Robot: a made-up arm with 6 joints. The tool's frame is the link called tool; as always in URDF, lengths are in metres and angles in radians. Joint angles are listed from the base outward.
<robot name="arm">
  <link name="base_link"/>
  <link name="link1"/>
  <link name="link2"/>
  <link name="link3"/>
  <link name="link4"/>
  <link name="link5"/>
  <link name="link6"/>
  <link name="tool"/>
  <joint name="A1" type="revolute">
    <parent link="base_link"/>
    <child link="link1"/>
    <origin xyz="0.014 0 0.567" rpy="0 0 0"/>
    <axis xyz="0 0 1"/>
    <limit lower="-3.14" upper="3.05"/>
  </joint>
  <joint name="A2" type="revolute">
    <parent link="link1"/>
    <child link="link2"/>
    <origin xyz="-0.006 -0.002 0" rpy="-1.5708 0 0"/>
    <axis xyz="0 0 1"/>
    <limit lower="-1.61" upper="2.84"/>
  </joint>
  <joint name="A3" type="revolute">
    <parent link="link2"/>
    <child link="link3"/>
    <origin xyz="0.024 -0.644 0.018" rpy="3.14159 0 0"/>
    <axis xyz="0 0 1"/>
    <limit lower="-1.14" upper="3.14"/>
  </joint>
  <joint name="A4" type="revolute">
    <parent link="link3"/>
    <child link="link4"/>
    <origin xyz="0.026 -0.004 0.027" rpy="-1.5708 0 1.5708"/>
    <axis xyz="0 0 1"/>
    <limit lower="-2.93" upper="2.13"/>
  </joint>
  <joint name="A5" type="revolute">
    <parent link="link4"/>
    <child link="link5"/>
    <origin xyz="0.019 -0.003 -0.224" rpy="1.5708 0 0"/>
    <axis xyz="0 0 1"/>
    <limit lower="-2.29" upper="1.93"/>
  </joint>
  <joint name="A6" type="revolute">
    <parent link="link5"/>
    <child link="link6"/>
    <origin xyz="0.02 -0.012 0.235" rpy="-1.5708 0 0"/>
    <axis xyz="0 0 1"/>
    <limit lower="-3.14" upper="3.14"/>
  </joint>
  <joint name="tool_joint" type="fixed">
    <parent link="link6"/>
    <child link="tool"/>
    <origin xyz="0.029 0.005 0.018" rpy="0 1.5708 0"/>
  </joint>
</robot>
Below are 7 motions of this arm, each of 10 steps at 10 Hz.
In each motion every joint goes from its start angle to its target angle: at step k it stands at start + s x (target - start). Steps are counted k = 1, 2, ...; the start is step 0. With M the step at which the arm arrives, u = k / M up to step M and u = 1 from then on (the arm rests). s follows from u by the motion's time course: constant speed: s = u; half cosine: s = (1 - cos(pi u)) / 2; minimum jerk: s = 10 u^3 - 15 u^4 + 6 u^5.
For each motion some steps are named. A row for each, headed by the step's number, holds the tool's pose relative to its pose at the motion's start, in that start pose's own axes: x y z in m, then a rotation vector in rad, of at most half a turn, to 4 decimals.
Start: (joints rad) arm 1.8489 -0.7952 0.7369 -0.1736 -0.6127 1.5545
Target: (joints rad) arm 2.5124 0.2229 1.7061 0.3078 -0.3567 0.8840
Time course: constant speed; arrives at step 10
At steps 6, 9, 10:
6: 0.3640 0.1842 -0.0987 0.4848 -0.0990 -0.1064
9: 0.4843 0.3398 -0.0370 0.7265 -0.1681 -0.1483
10: 0.5088 0.3937 -0.0011 0.8069 -0.1941 -0.1605

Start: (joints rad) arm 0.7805 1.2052 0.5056 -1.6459 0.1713 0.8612
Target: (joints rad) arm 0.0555 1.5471 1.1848 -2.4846 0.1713 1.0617
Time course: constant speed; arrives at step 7
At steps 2, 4, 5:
2: 0.0768 -0.0689 0.0402 0.3236 -0.1390 -0.0721
4: 0.1395 -0.1520 0.0970 0.6342 -0.2953 -0.1135
5: 0.1624 -0.2006 0.1303 0.7829 -0.3801 -0.1217

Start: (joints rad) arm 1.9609 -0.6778 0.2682 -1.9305 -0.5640 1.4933
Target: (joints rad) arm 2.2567 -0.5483 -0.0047 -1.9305 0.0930 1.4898
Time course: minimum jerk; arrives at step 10
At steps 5, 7, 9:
5: -0.0269 -0.0161 -0.0497 0.1912 0.1381 -0.3173
7: -0.0454 -0.0177 -0.0800 0.2801 0.2739 -0.5172
9: -0.0541 -0.0166 -0.0924 0.3079 0.3458 -0.6041

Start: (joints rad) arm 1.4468 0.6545 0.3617 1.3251 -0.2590 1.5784
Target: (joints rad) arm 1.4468 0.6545 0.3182 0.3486 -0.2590 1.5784
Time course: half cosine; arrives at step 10
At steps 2, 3, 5, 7, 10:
2: 0.0059 0.0190 -0.0012 0.0891 -0.0277 0.0010
3: 0.0127 0.0411 -0.0003 0.1924 -0.0597 0.0026
5: 0.0301 0.0989 0.0141 0.4670 -0.1439 0.0092
7: 0.0449 0.1516 0.0449 0.7420 -0.2263 0.0192
10: 0.0529 0.1832 0.0751 0.9352 -0.2828 0.0282

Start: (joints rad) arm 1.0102 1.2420 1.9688 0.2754 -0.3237 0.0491
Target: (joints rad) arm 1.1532 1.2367 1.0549 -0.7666 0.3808 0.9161
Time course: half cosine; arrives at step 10
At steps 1, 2, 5, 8, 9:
1: 0.0057 0.0036 -0.0097 0.0026 0.0026 0.0167
2: 0.0204 0.0153 -0.0386 0.0122 0.0096 0.0605
5: 0.0420 0.1101 -0.2097 0.0932 0.0714 0.1724
8: -0.0433 0.2283 -0.3465 0.1198 0.2492 0.0842
9: -0.0672 0.2488 -0.3629 0.1096 0.2973 0.0555

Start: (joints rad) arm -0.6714 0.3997 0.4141 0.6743 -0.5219 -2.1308
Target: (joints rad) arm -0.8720 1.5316 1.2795 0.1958 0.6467 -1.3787
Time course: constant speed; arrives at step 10
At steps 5, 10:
5: 0.3757 -0.1853 -0.0093 -0.1282 0.1888 0.3710
10: 0.6117 -0.5667 0.0200 -0.2055 0.0471 0.8126

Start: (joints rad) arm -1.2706 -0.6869 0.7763 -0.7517 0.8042 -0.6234
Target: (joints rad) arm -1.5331 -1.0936 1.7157 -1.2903 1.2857 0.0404
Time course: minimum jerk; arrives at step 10
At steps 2, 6, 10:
2: 0.0075 0.0245 -0.0067 0.0115 -0.0556 0.0685
6: 0.0270 0.3468 -0.0992 0.3217 -0.6093 0.5814
10: -0.0351 0.5420 -0.1453 0.6003 -0.7760 0.6686

